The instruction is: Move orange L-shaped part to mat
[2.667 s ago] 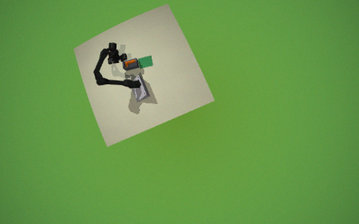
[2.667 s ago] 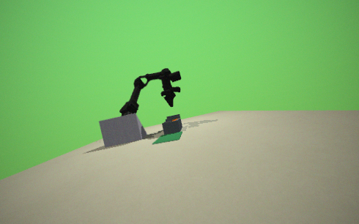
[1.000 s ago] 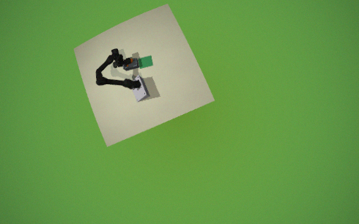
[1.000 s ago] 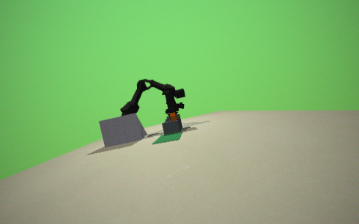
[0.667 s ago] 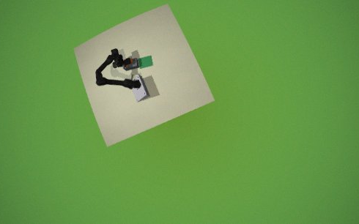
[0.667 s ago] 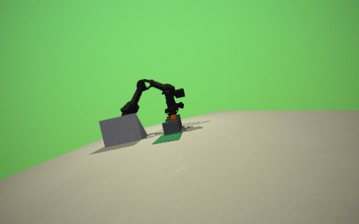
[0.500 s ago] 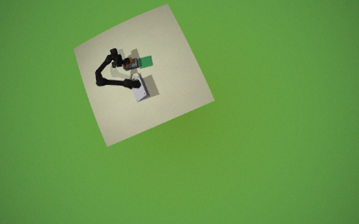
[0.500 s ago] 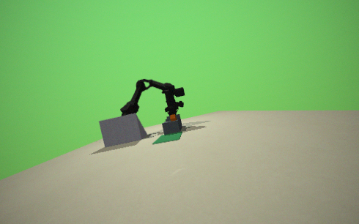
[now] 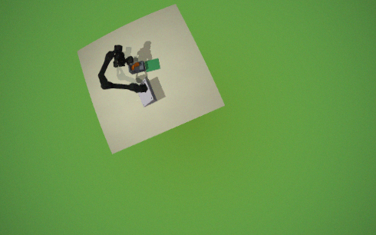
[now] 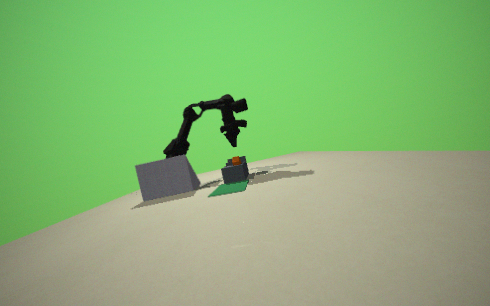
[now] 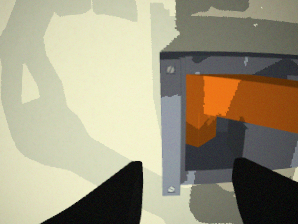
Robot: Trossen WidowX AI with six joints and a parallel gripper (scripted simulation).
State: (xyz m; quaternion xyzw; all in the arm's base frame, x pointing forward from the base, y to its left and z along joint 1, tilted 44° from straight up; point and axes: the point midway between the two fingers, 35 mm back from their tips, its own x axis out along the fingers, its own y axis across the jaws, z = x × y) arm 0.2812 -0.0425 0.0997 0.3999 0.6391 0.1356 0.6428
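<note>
Now: gripper tip 100 mm above the orange L-shaped part, 40 mm to the left of it and 20 mm past it. Round my gripper tip: green mat: 210 mm to the right, 160 mm below, 80 mm behind.
</note>
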